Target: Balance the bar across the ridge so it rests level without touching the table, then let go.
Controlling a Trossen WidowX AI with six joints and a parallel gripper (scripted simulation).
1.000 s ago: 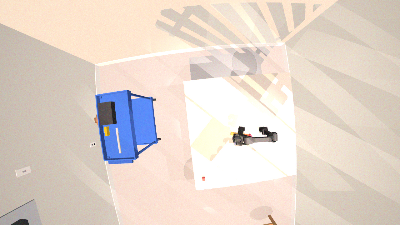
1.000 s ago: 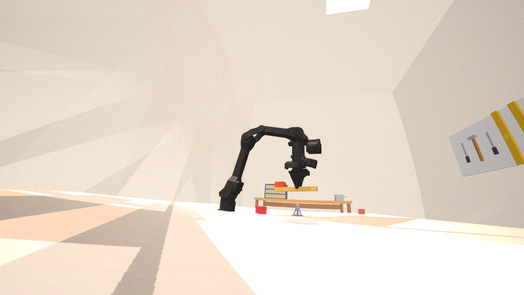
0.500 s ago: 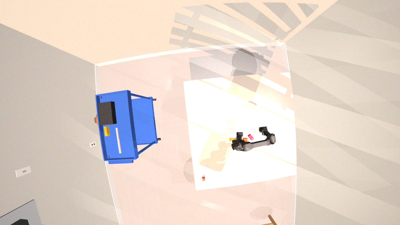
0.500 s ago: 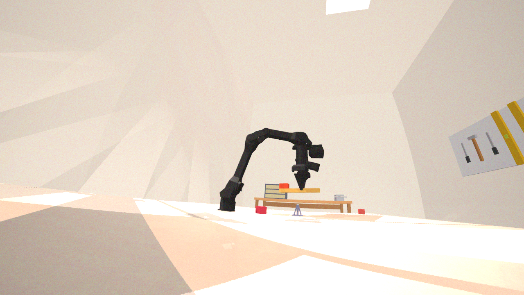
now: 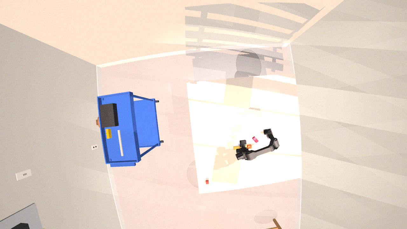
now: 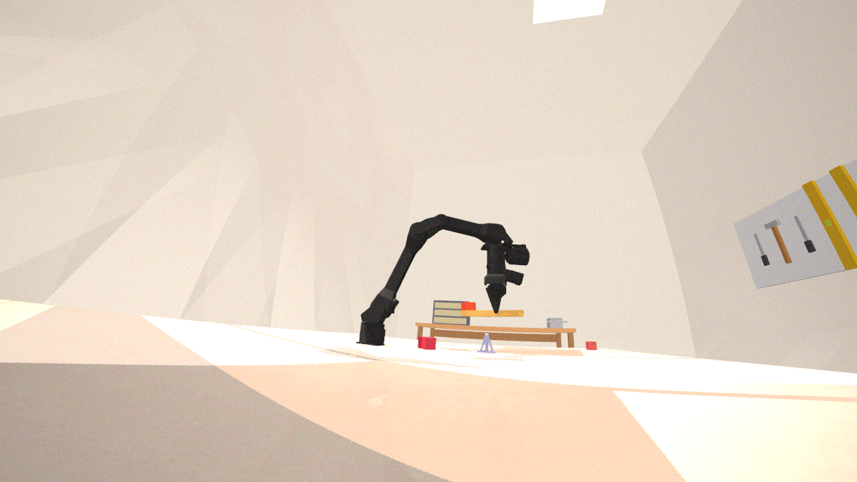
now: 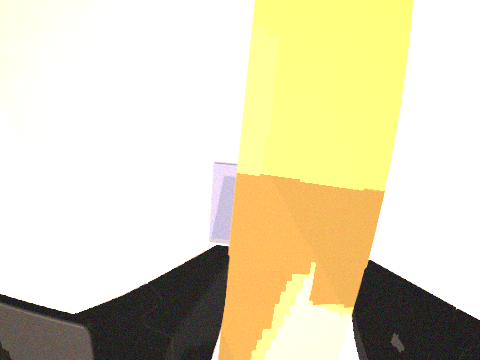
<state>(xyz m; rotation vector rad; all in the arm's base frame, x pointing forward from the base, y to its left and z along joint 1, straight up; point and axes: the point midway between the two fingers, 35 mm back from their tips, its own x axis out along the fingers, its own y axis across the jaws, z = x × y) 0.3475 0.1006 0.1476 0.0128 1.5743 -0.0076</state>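
Now: the small ridge 9 cm below my gripper tip, 3 cm behind it and 1 cm to the left of it.
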